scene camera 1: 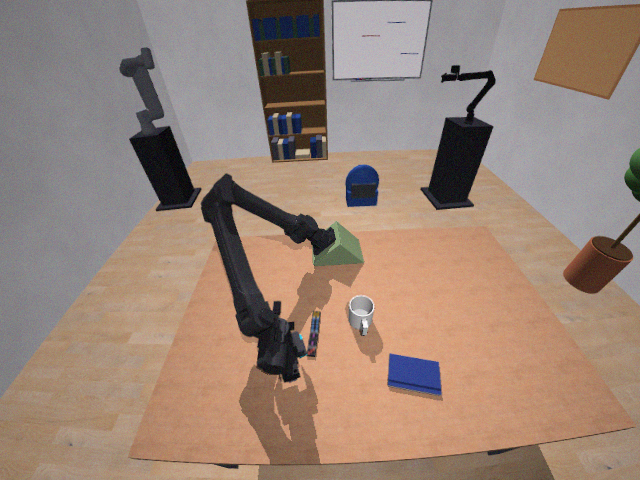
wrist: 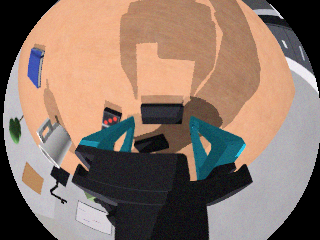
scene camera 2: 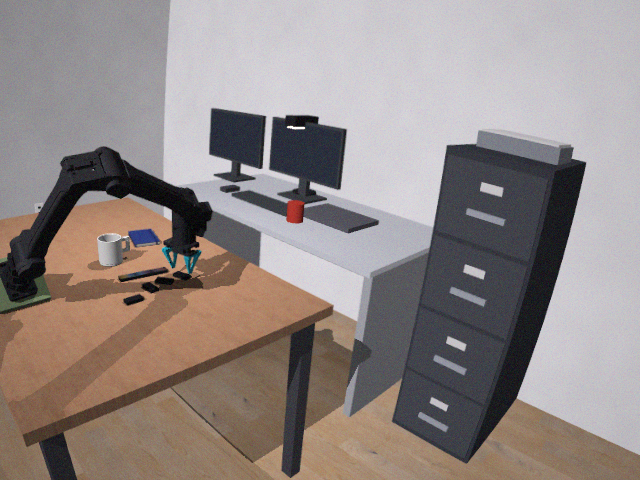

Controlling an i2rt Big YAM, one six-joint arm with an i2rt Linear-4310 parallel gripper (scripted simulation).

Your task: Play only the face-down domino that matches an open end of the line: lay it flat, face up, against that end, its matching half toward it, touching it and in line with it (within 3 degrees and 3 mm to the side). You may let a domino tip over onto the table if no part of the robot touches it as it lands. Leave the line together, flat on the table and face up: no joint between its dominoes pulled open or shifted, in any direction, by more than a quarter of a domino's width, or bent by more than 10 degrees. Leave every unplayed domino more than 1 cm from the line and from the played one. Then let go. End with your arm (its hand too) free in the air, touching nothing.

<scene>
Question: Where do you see a domino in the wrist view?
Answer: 151, 113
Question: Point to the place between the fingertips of my gripper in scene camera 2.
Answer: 181, 270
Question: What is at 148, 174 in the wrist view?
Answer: My gripper.
</scene>
